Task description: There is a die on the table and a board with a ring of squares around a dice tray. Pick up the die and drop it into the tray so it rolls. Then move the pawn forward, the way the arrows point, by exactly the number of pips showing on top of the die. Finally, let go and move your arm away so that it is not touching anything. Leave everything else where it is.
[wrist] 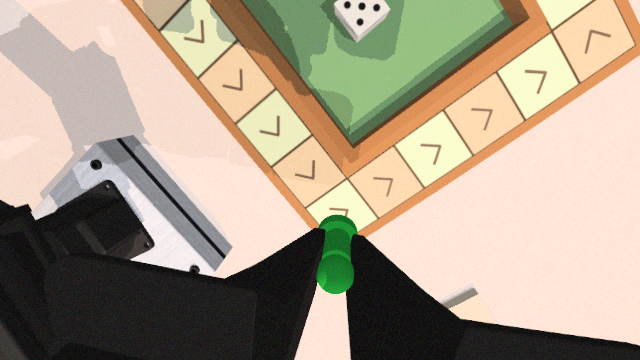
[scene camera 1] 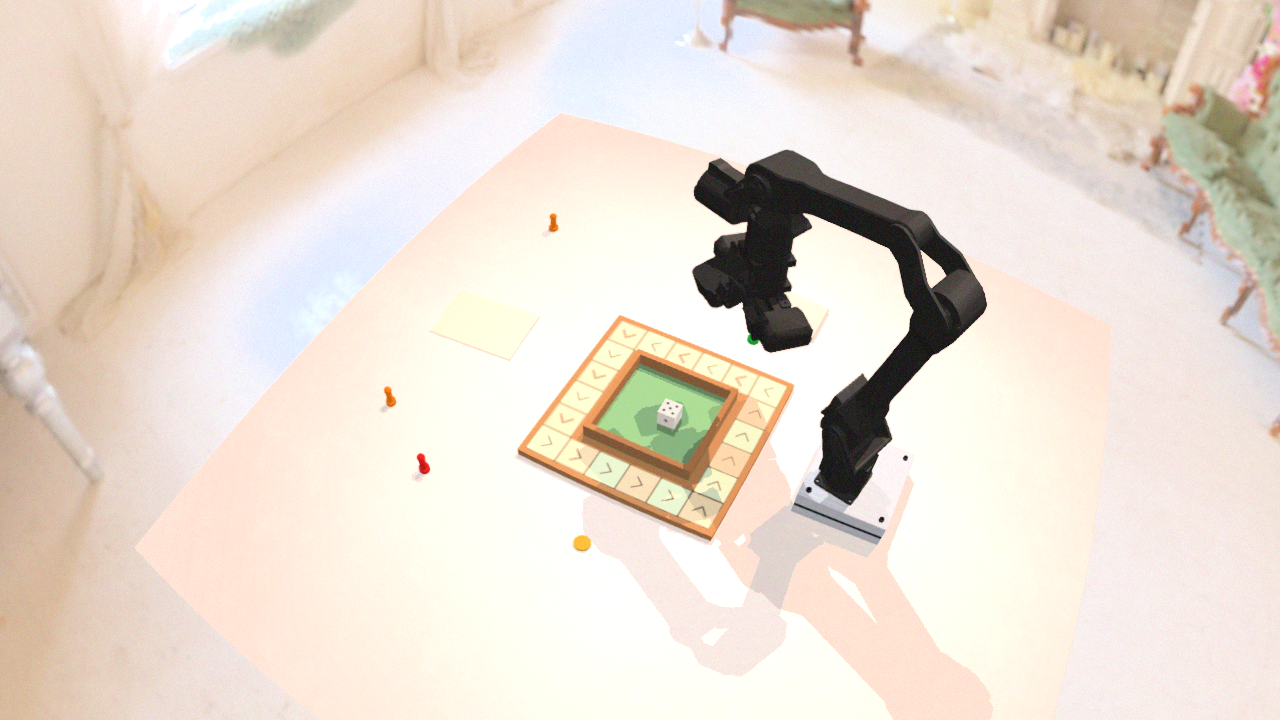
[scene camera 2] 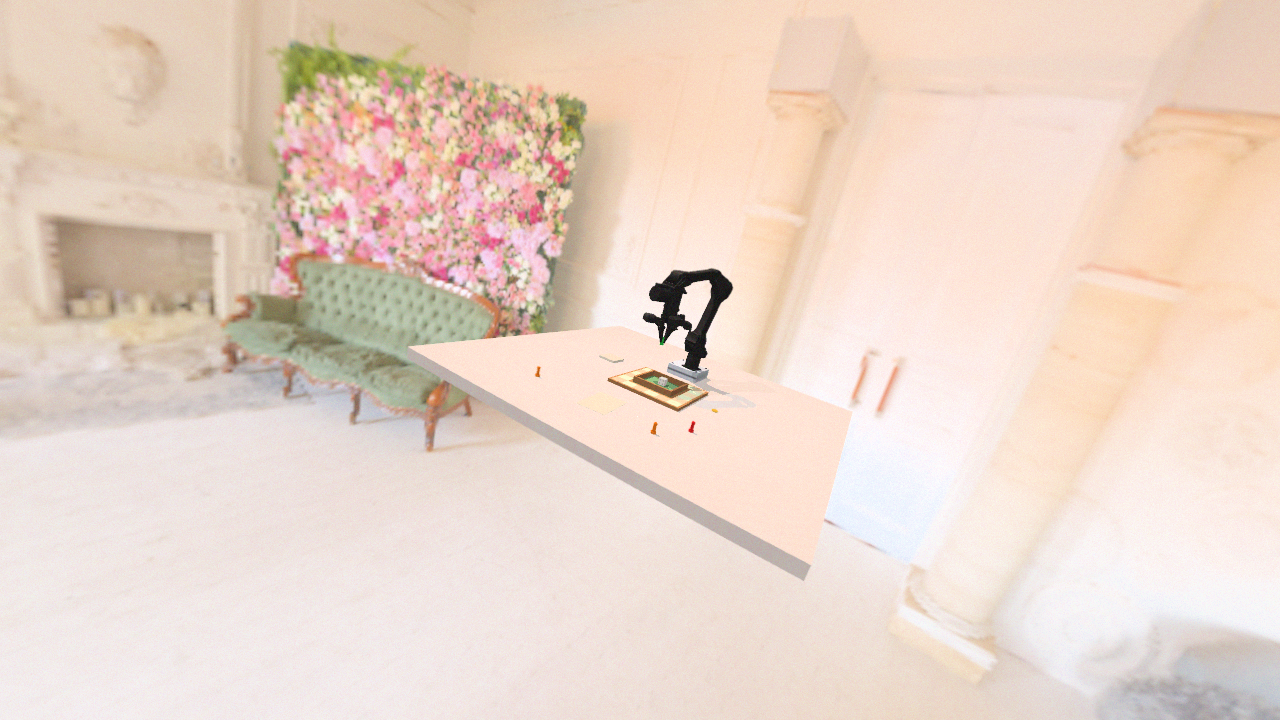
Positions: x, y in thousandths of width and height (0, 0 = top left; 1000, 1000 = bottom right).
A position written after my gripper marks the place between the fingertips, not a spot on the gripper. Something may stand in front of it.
My gripper (scene camera 1: 589, 466) holds a green pawn (wrist: 524, 765). I also see a pale card (scene camera 1: 374, 448).
My gripper shows as well in the wrist view (wrist: 527, 676) and in scene camera 2 (scene camera 2: 518, 476). The wrist view misses the pale card: it is out of frame.
